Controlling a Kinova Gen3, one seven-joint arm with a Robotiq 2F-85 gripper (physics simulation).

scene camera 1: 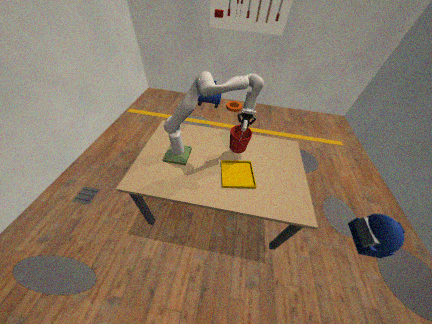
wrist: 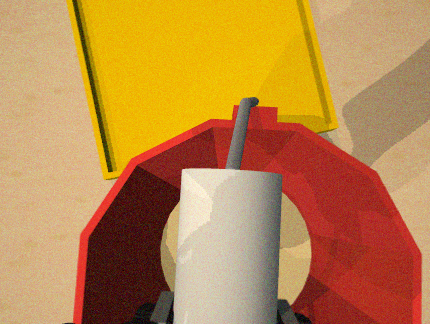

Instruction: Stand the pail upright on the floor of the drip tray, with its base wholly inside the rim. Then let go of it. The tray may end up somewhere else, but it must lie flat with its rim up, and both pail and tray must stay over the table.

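Observation:
The red pail hangs roughly upright above the table, behind the tray. My gripper is shut on the white grip of the pail's handle, above the pail's mouth. The yellow drip tray lies flat on the table with its rim up. In the wrist view the pail's upper rim overlaps the near end of the tray and hides part of that edge. The pail's base is seen from inside as a pale disc, partly hidden by the grip.
The wooden table bears my arm's green base plate left of the tray. The arm's shadow falls across the table. An orange ring and a blue object are on the floor behind the table. A blue rounded object stands at the right.

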